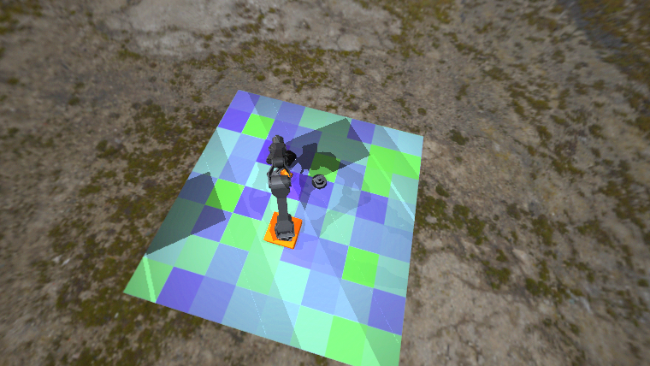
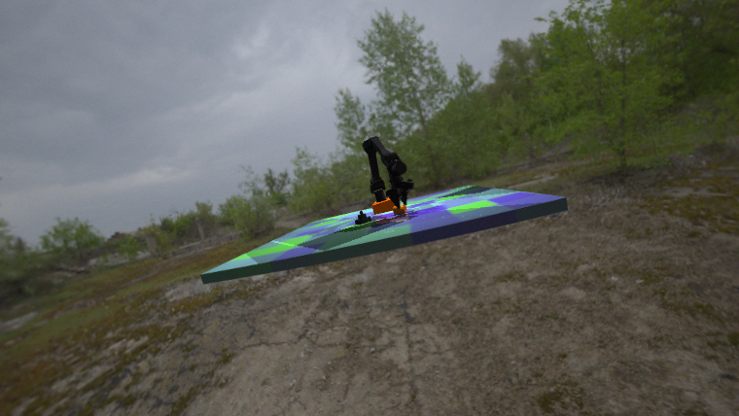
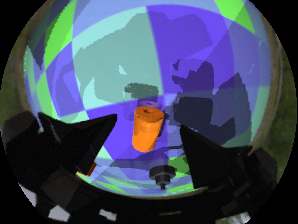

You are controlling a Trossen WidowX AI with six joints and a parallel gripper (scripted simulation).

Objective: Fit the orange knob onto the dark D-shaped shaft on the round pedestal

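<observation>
My gripper tip is 10 mm to the left of the orange knob, 10 mm past it and 10 mm above it. The rest, counted from my gripper tip: round pedestal 210 mm to the right, 40 mm behind.
</observation>
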